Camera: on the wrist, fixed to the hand. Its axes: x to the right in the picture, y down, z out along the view.
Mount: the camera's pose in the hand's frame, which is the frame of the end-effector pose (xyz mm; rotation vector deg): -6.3 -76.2 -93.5 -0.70 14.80 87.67
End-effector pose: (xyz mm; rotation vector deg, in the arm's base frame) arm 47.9 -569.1 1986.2 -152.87 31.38 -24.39
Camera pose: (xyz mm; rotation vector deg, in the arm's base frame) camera 32.3 -530.0 2099.4 -83.78 130.15 -13.65
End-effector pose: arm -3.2 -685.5 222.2 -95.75 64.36 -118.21
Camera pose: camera -67.0 -593.2 267.0 -8.39 94.45 -65.87
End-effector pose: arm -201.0 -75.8 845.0 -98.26 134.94 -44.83
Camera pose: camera -170.5 -55.9 960.1 27.13 159.32 -33.89
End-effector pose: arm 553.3 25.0 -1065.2 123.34 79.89 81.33
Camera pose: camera 432.7 32.2 -1067.3 -119.81 23.79 -76.31
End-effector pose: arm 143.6 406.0 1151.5 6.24 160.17 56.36
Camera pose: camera 131.3 288.4 1176.3 -97.90 -100.65 -47.14
